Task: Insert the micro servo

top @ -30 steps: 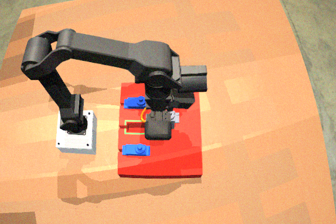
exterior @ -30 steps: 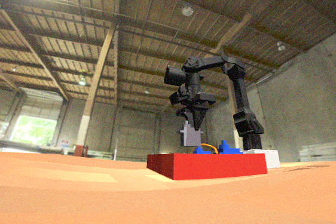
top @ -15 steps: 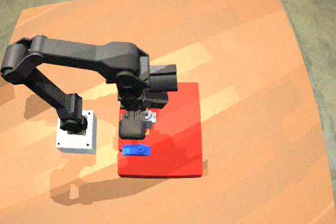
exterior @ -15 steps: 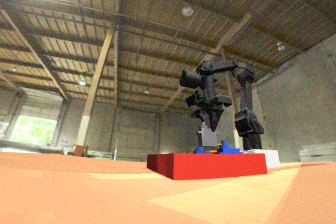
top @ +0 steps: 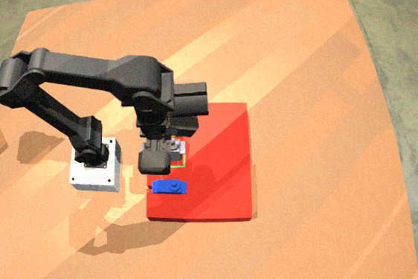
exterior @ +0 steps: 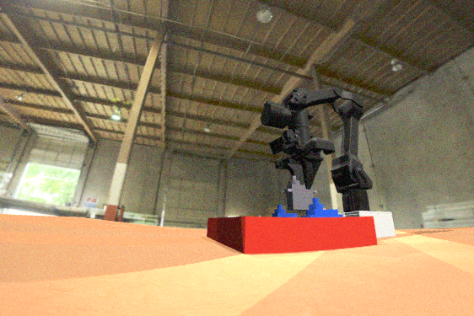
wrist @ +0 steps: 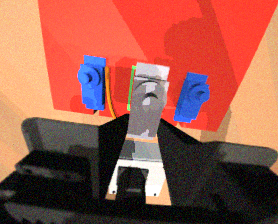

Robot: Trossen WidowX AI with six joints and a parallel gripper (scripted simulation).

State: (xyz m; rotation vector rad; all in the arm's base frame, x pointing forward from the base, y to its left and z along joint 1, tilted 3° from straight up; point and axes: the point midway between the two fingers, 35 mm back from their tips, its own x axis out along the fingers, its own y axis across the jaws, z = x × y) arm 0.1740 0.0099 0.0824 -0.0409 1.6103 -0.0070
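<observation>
The red deck is 12 cm ahead of my gripper tip and 9 cm below it.
</observation>
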